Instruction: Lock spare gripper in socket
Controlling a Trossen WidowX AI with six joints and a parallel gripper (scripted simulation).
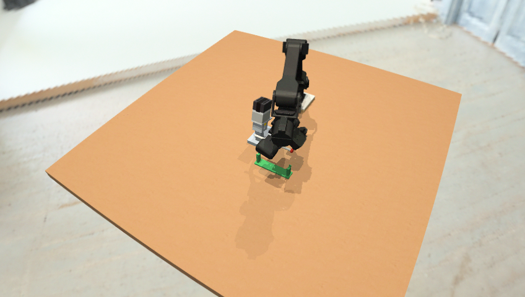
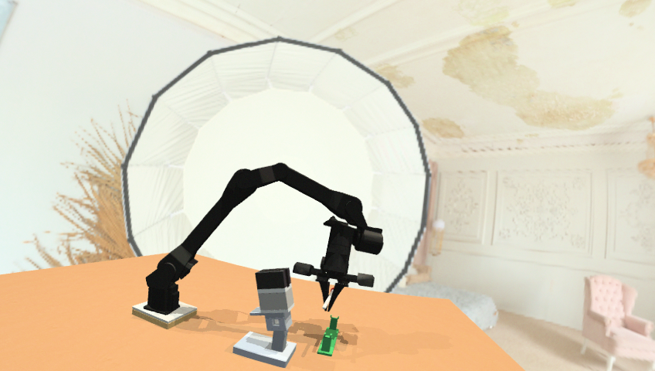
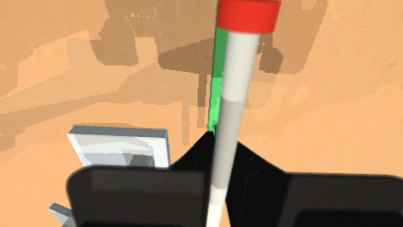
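Now: the green pin rest 5 cm below my gripper tip, 2 cm ahead of it and 1 cm to the left of it. The rest, counted from my gripper tip: spare gripper 11 cm behind, 8 cm to the right, 5 cm above; grey mount 11 cm behind, 8 cm to the right, 3 cm below.
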